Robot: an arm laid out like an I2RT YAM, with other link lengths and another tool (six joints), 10 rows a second.
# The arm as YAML. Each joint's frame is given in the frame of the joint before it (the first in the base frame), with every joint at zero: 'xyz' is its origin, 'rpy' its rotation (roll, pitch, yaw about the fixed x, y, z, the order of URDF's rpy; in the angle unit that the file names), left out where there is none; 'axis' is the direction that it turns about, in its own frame. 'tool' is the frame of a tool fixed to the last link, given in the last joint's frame.
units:
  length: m
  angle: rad
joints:
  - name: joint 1
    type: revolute
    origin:
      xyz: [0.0, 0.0, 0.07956]
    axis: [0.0, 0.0, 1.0]
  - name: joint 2
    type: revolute
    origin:
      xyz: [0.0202, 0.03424, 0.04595]
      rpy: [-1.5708, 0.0, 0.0]
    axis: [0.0, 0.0, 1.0]
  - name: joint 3
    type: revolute
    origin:
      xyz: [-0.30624, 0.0, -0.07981]
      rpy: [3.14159, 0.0, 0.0]
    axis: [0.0, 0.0, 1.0]
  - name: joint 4
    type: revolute
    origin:
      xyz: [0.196, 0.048, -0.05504]
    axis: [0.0, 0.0, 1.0]
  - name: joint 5
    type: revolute
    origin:
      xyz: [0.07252, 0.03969, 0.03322]
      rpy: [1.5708, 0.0, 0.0]
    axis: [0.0, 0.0, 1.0]
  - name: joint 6
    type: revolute
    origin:
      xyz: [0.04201, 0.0, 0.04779]
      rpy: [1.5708, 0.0, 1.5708]
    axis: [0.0, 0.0, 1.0]
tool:
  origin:
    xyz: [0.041, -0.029, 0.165]
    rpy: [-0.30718, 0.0, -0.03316]
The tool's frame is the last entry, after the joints.
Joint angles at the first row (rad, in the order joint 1, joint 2, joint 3, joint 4, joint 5, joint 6):
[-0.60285 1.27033 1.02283 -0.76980 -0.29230 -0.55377]
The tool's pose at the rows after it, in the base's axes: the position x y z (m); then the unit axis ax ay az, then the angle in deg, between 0 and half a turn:
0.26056 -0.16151 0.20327 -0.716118 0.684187 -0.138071 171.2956
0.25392 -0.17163 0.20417 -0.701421 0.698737 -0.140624 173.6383
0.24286 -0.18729 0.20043 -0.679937 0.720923 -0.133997 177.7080
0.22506 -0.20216 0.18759 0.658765 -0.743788 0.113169 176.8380
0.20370 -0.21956 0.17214 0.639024 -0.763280 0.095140 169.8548
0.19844 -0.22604 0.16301 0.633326 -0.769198 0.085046 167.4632
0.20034 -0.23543 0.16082 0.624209 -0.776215 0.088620 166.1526
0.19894 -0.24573 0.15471 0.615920 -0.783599 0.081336 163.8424
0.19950 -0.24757 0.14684 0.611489 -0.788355 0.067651 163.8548
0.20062 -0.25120 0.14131 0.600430 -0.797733 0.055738 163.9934
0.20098 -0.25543 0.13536 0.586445 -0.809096 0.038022 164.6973
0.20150 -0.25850 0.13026 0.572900 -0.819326 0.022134 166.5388
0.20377 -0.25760 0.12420 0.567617 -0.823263 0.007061 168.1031
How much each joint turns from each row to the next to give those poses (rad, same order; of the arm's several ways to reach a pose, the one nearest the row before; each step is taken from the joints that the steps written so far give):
[-0.00001 -0.01157 0.00366 -0.01378 0.01096 0.00396]
[0.00001 -0.00282 0.01074 -0.01146 0.05411 0.02221]
[-0.00002 0.01463 0.01745 -0.02469 0.08584 0.03061]
[0.00000 0.02569 -0.00064 -0.03141 0.10136 0.02798]
[-0.00147 0.03062 -0.02594 -0.00493 0.12246 0.01692]
[-0.00006 0.02660 -0.01553 0.01283 0.03932 0.00703]
[0.00002 0.02694 -0.00050 0.02908 0.03007 0.01355]
[-0.00296 0.04280 0.00595 0.01304 0.03973 0.01032]
[-0.00466 0.03158 0.00360 0.00172 -0.00420 0.01424]
[-0.00389 0.03458 0.01543 -0.00361 -0.00059 0.02987]
[-0.01575 0.04136 0.02884 -0.01701 -0.01459 0.02987]
[-0.02689 0.03136 0.02520 -0.01271 -0.03577 0.02025]
[-0.01256 0.02584 0.01456 -0.00915 -0.03268 0.01214]

